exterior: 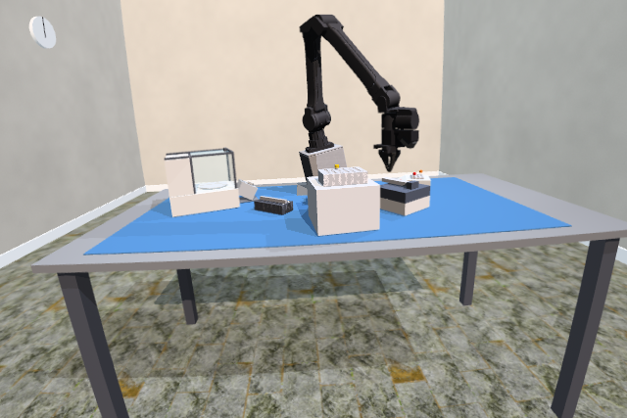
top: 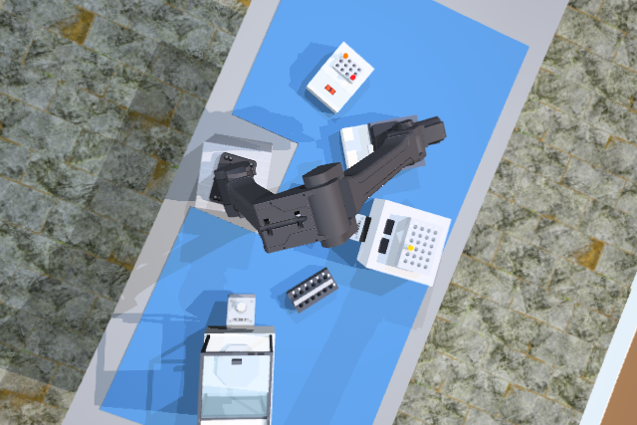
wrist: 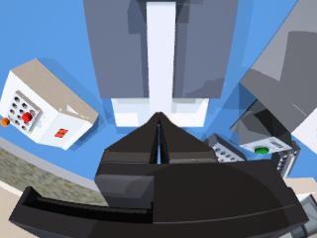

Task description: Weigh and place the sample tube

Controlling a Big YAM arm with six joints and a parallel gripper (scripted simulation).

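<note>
My gripper is now 4 cm above the SP lever, 3 cm short of it and 1 cm to the right of it. Round my hand: tube rack RK (22 cm to the right, 12 cm behind, 11 cm below); dry block DB (16 cm to the left, 14 cm behind, 10 cm below); black magnet block (42 cm to the right, 11 cm below, 5 cm behind).
</note>
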